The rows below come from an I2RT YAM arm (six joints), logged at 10 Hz.
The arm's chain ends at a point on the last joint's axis. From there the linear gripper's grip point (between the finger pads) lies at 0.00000 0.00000 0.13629 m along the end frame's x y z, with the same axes.
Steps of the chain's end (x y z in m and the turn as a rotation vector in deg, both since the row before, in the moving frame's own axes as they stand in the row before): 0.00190 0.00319 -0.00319 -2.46 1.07 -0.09; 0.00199 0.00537 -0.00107 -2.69 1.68 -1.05; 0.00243 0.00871 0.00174 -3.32 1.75 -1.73; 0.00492 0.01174 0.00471 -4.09 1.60 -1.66; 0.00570 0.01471 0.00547 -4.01 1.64 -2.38; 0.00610 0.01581 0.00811 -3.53 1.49 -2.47
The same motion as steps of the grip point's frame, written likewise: 0.00445 0.00904 -0.00334 -2.46 1.07 -0.09; 0.00604 0.01173 -0.00128 -2.69 1.68 -1.05; 0.00671 0.01654 0.00145 -3.32 1.75 -1.73; 0.00886 0.02140 0.00431 -4.09 1.60 -1.66; 0.00979 0.02416 0.00508 -4.01 1.64 -2.38; 0.00982 0.02412 0.00781 -3.53 1.49 -2.47
